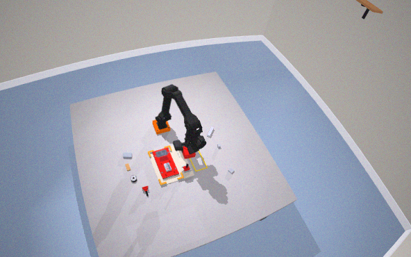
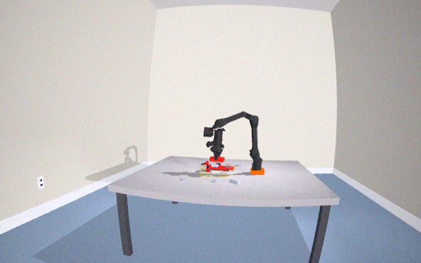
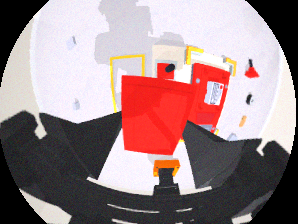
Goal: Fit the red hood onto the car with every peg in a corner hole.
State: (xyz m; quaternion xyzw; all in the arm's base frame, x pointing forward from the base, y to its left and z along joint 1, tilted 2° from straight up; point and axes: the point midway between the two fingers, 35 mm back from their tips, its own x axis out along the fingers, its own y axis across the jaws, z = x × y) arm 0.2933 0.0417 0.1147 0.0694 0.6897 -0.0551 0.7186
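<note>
The cream jig board lies 12 cm to the right of my gripper tip and 9 cm below it. Round my gripper tip: wheel (37 cm to the right, 10 cm below); red hood (1 cm above); black stem (6 cm ahead, 3 cm to the right, 7 cm below).
</note>
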